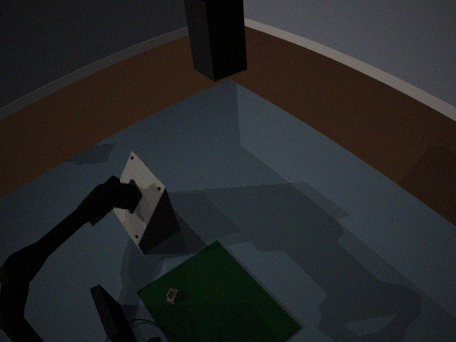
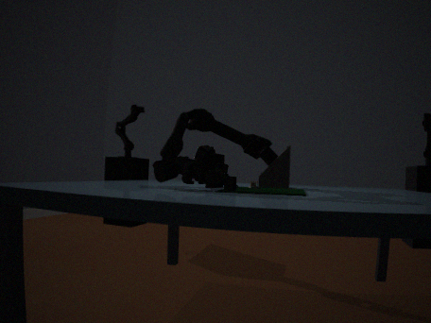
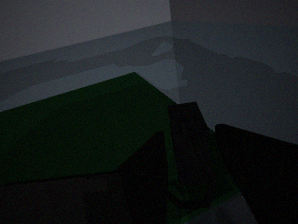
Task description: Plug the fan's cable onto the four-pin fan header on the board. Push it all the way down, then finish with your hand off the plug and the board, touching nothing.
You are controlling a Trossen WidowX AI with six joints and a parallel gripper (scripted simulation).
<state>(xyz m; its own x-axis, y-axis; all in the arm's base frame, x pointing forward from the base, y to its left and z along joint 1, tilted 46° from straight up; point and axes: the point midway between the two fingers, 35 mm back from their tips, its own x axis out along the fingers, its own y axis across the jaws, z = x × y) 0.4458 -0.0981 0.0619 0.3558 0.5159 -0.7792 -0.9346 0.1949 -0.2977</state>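
Right now my gripper tip is 1 cm to the right of the black plug and 1 cm above it. From my gripper tip the other things lie so: green board 12 cm behind, 9 cm to the left, 5 cm below; white four-pin header 21 cm behind, 4 cm to the left, 3 cm below; black fan 20 cm behind, 9 cm to the right, 3 cm above.
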